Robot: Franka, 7 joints.
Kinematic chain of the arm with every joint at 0, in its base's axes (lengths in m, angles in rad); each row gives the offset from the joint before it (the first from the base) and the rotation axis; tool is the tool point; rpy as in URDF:
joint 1: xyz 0 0 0.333 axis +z
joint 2: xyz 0 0 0 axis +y
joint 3: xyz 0 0 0.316 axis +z
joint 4: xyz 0.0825 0 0 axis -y
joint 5: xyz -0.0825 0 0.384 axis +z
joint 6: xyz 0 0 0 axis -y
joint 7: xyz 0.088 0 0 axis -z
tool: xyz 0 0 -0.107 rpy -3.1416 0 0
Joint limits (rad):
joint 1: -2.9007..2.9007
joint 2: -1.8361..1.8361
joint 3: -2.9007..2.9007
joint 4: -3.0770..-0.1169
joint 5: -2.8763..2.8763
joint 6: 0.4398..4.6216
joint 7: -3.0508..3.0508
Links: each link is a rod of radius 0.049 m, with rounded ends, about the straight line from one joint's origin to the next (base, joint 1, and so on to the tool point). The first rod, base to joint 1, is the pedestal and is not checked.
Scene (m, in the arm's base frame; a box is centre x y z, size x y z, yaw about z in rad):
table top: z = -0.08
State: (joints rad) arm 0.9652 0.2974 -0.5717 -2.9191 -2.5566 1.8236 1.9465
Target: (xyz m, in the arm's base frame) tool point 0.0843 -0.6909 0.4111
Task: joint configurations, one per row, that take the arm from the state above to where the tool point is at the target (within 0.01 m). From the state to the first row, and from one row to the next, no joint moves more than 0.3 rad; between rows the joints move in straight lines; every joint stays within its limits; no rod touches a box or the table.
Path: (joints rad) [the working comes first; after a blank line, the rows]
Joints at the target: 2.7024 -1.0243 1.8164 -1.8073 -2.8763 1.8215 1.9465
Straight joint move there: clear.

1: 1.1582 0.1505 -0.3064 -2.7956 -2.5921 1.8234 1.9465
2: 1.3512 0.0037 -0.0410 -2.6720 -2.6276 1.8231 1.9465
3: 1.5443 -0.1432 0.2243 -2.5485 -2.6632 1.8229 1.9465
4: 1.7373 -0.2900 0.4897 -2.4250 -2.6987 1.8227 1.9465
5: 1.9303 -0.4369 0.7550 -2.3015 -2.7342 1.8224 1.9465
6: 2.1233 -0.5837 1.0203 -2.1779 -2.7697 1.8222 1.9465
7: 2.3163 -0.7306 1.2857 -2.0544 -2.8053 1.8220 1.9465
8: 2.5093 -0.8774 1.5510 -1.9309 -2.8408 1.8217 1.9465
9: 2.7024 -1.0243 1.8164 -1.8073 -2.8763 1.8215 1.9465

